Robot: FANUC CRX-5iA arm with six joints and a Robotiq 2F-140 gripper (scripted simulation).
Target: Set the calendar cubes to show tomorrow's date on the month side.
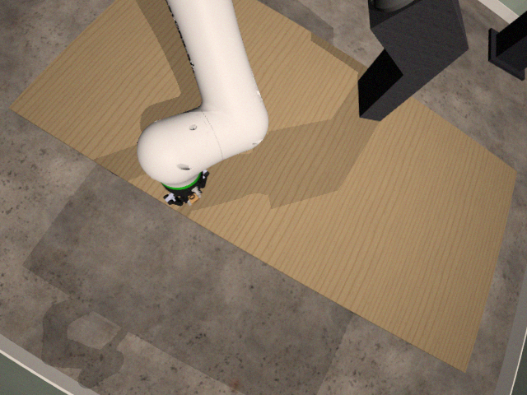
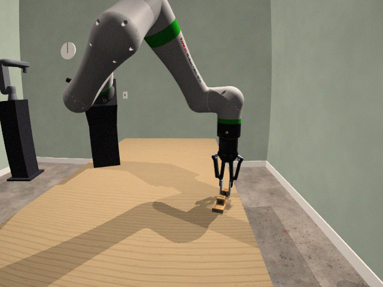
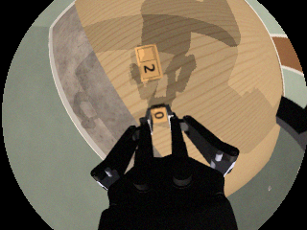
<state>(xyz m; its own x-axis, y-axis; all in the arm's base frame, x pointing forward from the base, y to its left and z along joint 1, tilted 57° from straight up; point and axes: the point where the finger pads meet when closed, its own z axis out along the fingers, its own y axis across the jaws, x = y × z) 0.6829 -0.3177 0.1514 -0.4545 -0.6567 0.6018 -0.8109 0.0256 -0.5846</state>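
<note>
The wooden tray is 90 mm to the right of my hand, 50 mm behind it and 30 mm below it.
</note>
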